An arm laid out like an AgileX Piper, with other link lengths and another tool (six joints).
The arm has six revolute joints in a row. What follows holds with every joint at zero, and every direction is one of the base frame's.
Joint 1 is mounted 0.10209 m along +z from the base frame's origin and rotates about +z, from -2.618 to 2.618 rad.
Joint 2 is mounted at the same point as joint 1 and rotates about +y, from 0 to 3.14 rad.
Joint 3 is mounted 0.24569 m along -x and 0.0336 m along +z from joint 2 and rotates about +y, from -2.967 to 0 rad.
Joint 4 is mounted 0.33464 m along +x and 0.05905 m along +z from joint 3 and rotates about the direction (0.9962, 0, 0.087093), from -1.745 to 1.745 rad.
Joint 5 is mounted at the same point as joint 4 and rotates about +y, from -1.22 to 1.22 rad.
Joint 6 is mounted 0.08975 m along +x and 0.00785 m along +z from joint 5 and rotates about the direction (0.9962, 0, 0.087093), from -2.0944 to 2.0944 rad.
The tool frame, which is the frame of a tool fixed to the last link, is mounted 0.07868 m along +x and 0.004 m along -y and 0.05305 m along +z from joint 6; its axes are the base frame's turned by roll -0.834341, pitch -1.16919 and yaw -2.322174 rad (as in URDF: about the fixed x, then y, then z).
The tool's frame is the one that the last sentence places.
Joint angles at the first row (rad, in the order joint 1, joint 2, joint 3, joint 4, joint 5, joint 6):
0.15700, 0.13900, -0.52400, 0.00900, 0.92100, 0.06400
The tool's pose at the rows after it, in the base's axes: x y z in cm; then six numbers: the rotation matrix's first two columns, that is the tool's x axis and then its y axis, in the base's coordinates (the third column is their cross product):
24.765 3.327 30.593 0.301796 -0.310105 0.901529 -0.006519 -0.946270 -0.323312
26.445 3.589 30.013 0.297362 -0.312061 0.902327 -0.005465 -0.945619 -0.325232
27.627 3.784 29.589 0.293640 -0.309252 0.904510 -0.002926 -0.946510 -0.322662
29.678 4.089 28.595 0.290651 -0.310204 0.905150 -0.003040 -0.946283 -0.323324
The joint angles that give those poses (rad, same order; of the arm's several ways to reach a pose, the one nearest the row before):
0.15697, 0.24201, -0.52301, 0.01103, 0.83500, 0.06397
0.15703, 0.31100, -0.52000, 0.01196, 0.75800, 0.06405
0.15704, 0.36200, -0.52001, 0.01195, 0.70301, 0.06005
0.15698, 0.45398, -0.51999, 0.01203, 0.60801, 0.05997

